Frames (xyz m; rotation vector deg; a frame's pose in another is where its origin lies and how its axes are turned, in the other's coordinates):
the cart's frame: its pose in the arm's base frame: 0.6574 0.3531 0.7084 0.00 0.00 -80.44
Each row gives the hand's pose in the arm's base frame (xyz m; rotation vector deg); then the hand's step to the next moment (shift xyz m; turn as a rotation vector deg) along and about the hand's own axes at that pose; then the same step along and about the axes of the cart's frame.
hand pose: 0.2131 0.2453 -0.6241 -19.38 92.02 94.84
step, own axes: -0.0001 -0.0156 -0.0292 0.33 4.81 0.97
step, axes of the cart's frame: 0.0288 -0.0036 -0.0159 -2.07 -2.88 3.40
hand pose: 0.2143 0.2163 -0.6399 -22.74 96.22 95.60
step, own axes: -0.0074 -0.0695 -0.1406 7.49 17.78 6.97
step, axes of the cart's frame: 0.1446 -0.0108 -0.0603 -13.06 -13.20 8.72
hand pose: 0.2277 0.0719 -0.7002 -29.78 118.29 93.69
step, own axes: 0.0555 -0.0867 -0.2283 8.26 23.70 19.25
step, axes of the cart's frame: 0.2353 -0.0644 -0.0568 -26.57 -13.44 10.67
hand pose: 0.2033 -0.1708 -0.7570 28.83 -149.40 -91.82
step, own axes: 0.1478 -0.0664 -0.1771 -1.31 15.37 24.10
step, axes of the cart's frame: 0.2058 -0.1235 0.0045 -28.37 -2.81 2.40
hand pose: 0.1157 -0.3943 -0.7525 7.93 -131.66 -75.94
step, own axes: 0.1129 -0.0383 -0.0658 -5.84 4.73 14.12
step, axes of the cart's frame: 0.0939 -0.0921 0.0353 -15.36 2.03 -3.97
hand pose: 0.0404 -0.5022 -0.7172 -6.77 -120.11 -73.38
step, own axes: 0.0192 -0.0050 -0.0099 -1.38 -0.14 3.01
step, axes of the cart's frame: 0.0134 -0.0144 0.0103 -2.79 -0.01 -1.80
